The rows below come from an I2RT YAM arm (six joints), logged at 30 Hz.
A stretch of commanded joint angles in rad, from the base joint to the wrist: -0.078 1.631 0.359 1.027 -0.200 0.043; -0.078 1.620 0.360 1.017 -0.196 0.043; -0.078 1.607 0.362 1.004 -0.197 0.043; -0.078 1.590 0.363 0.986 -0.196 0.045; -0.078 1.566 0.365 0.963 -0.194 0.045; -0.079 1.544 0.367 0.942 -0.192 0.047; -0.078 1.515 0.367 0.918 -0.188 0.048; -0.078 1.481 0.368 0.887 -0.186 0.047; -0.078 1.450 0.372 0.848 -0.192 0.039; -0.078 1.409 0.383 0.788 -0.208 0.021; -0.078 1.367 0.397 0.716 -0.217 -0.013; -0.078 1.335 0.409 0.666 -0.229 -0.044; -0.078 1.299 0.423 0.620 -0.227 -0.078
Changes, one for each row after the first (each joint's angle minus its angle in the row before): 0.000 -0.011 0.001 -0.010 0.004 0.000; 0.000 -0.013 0.002 -0.013 -0.001 0.000; 0.000 -0.017 0.001 -0.018 0.001 0.002; 0.000 -0.024 0.002 -0.023 0.002 0.000; -0.001 -0.022 0.002 -0.021 0.002 0.002; 0.001 -0.029 0.000 -0.024 0.004 0.001; 0.000 -0.034 0.001 -0.031 0.002 -0.001; 0.000 -0.031 0.004 -0.039 -0.006 -0.008; 0.000 -0.041 0.011 -0.060 -0.016 -0.018; 0.000 -0.042 0.014 -0.072 -0.009 -0.034; 0.000 -0.032 0.012 -0.050 -0.012 -0.031; 0.000 -0.036 0.014 -0.046 0.002 -0.034
